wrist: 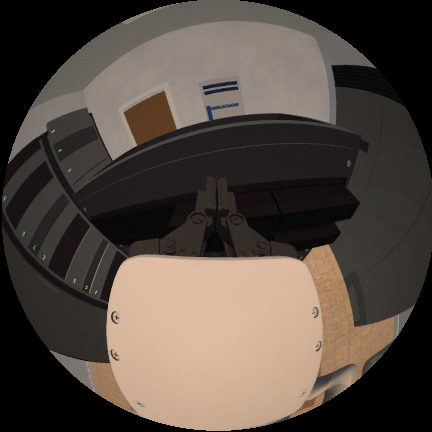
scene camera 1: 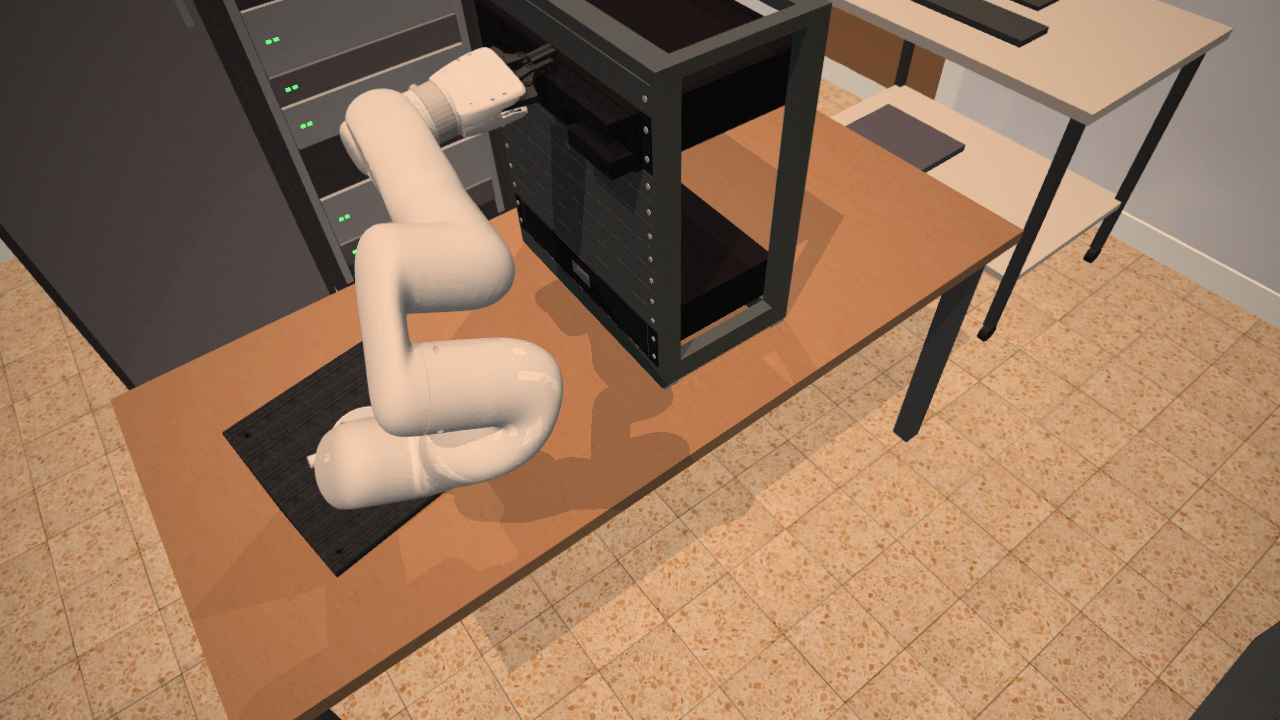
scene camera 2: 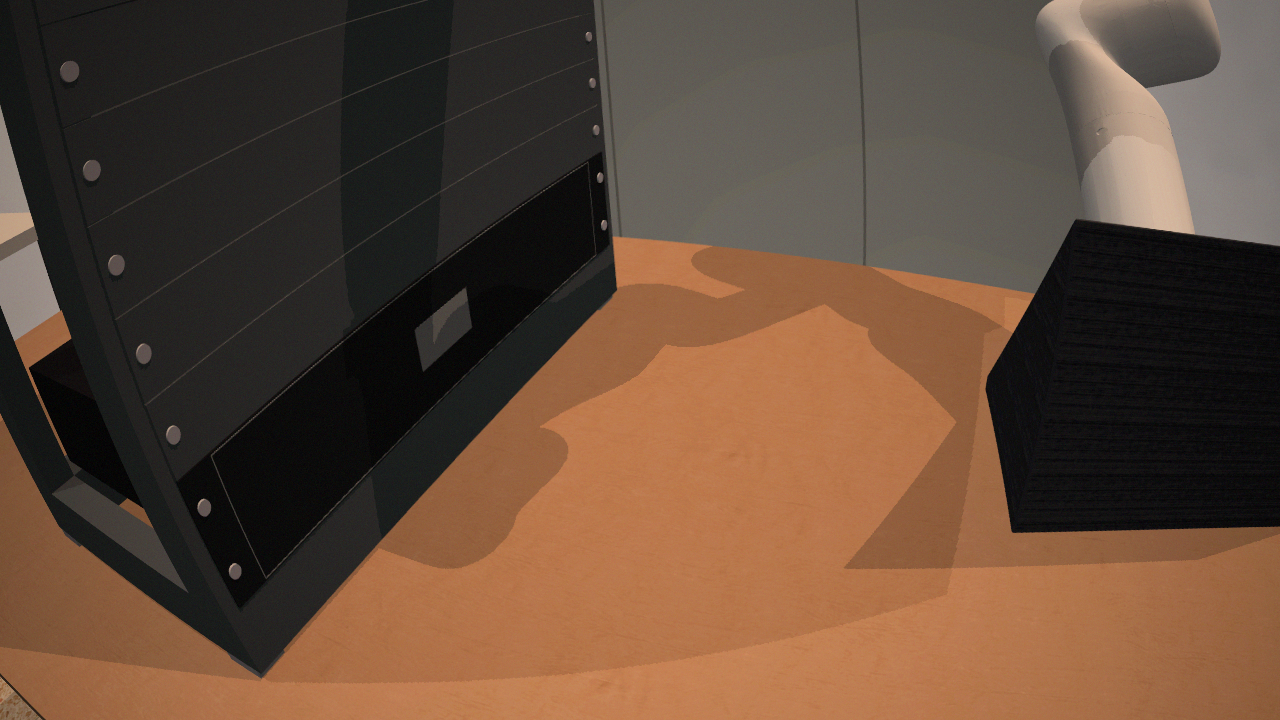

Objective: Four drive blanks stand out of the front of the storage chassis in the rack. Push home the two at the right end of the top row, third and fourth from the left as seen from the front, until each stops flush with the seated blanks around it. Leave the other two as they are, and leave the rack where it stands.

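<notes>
In scene camera 1, the rack stands upright on the table. At the right end of the chassis's top row, the third blank and fourth blank stand out side by side, with a seam between them in the wrist view. Another blank stands out below the fourth. The remaining proud blank cannot be made out. My gripper is shut and empty, at the third blank's left part; its body hides some of the row. Contact cannot be told. The blanks do not show in scene camera 2.
A plain panel spans the rack above the top row. A tall server cabinet stands beyond the table on the left. The black base plate lies under the arm. A side table stands behind at right.
</notes>
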